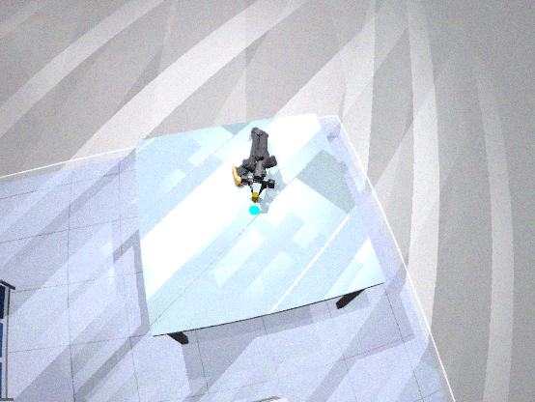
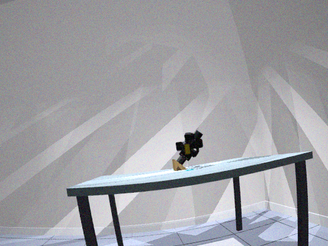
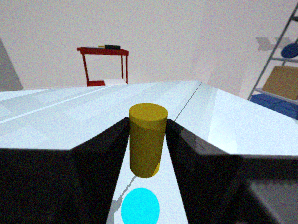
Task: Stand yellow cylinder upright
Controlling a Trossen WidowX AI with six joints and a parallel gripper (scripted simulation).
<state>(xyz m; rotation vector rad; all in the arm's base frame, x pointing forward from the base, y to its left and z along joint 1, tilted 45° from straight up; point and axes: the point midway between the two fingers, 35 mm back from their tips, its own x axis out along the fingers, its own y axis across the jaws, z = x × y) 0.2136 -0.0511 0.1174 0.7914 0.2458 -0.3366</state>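
The cyan circle is 160 mm below my gripper tip. Also, from my gripper tip: yellow cylinder 20 mm below.
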